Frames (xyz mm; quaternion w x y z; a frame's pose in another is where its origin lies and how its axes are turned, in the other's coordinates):
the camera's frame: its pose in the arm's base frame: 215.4 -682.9 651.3 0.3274 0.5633 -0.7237 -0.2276
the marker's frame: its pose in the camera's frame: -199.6 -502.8 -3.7 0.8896 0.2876 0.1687 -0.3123
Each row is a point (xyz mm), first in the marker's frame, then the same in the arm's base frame.
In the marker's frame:
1: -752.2 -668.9 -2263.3
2: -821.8 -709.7 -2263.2
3: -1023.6 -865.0 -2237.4
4: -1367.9 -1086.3 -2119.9
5: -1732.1 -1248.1 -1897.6
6: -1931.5 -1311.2 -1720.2
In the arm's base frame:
1: 1120.4 1014.4 2039.7
2: 1116.1 1091.2 2015.1
3: 1129.6 1323.4 1908.3
4: 1103.9 1676.1 1671.1
5: 1000.2 1984.4 1351.1
6: 912.7 2123.9 1131.8

